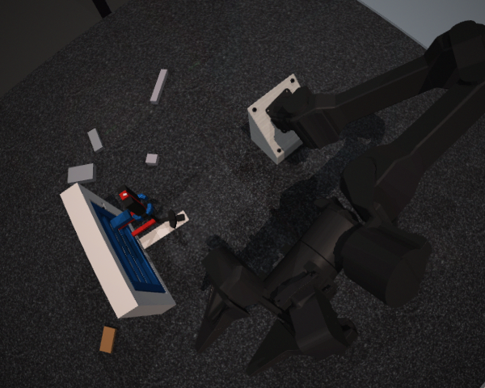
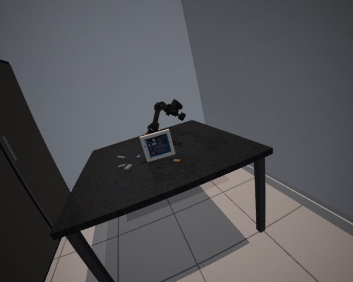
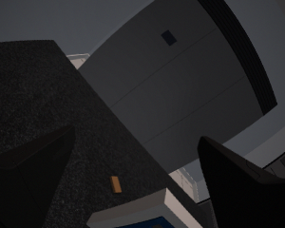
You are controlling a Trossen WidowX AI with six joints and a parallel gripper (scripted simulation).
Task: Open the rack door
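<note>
The upright handle is 280 mm to the right of my gripper tip, 150 mm below it and 50 mm behind it. Also, from my gripper tip: grey bar 530 mm to the right, 270 mm behind, 260 mm below; brown block 260 mm below, 200 mm ahead, 180 mm to the right.
</note>
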